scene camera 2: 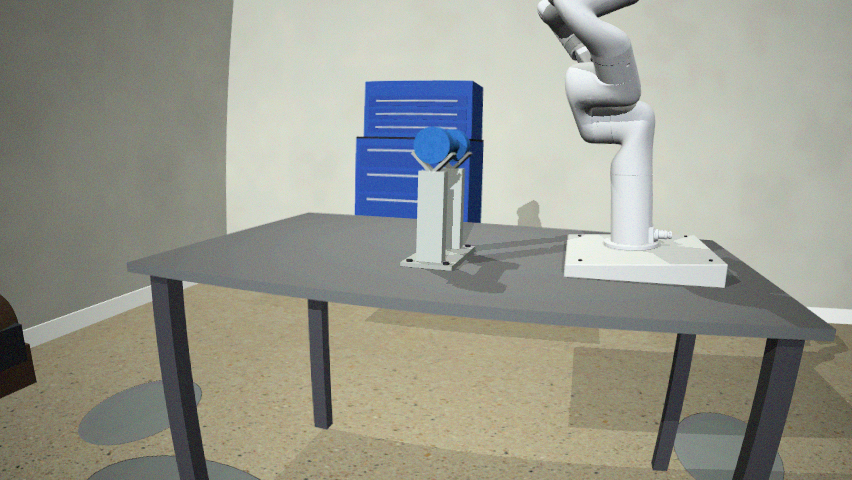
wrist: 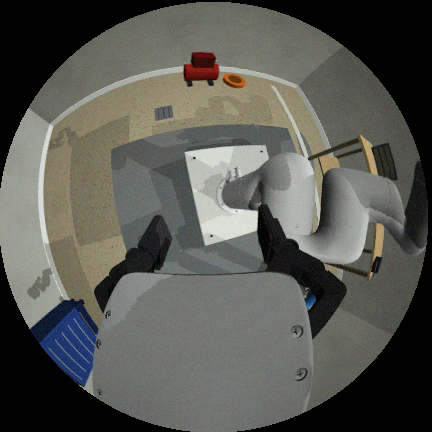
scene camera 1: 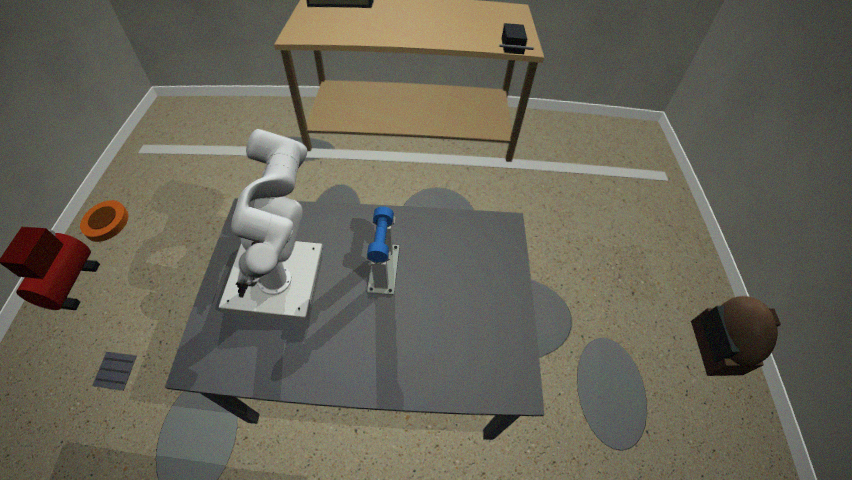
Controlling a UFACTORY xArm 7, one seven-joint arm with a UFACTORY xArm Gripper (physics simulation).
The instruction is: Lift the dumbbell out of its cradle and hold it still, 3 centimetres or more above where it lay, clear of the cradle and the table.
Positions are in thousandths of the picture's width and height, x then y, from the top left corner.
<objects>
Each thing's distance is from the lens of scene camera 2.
blue dumbbell (scene camera 2: 508, 303): 105 cm
pale grey cradle (scene camera 2: 517, 436): 105 cm
</objects>
